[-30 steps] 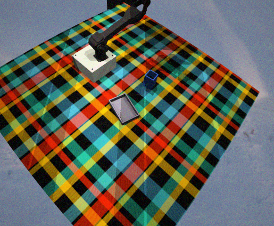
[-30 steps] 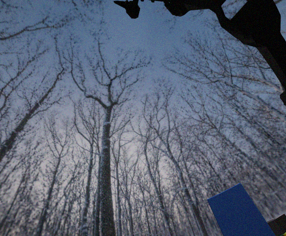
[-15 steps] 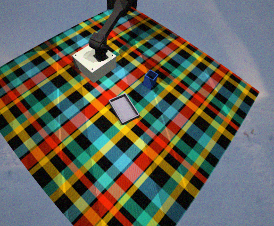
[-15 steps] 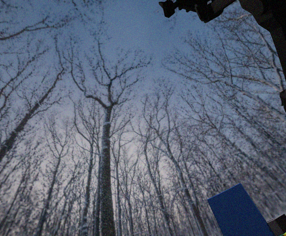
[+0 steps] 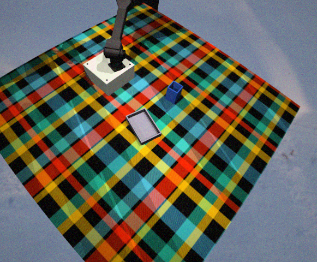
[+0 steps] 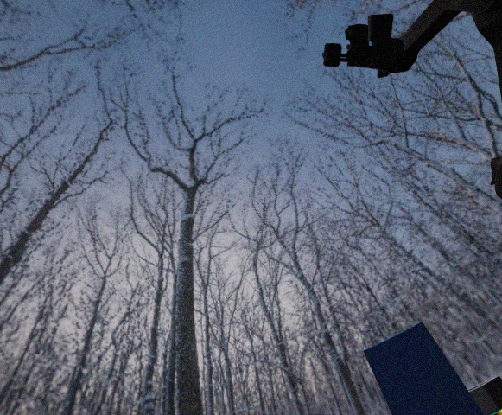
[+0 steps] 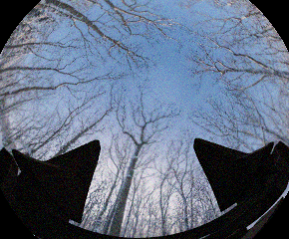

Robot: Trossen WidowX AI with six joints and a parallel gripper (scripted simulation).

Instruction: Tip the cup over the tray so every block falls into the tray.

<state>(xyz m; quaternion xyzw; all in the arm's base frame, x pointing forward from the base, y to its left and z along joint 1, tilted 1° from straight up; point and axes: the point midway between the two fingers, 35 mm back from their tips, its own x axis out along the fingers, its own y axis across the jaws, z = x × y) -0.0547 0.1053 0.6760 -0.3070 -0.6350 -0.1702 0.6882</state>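
Now: gripper tip 32 cm short of the red block, 6 cm to the right of it and 76 cm above it. Also, from my gripper tip: blue square cup (32 cm ahead, 6 cm to the left, 78 cm below).
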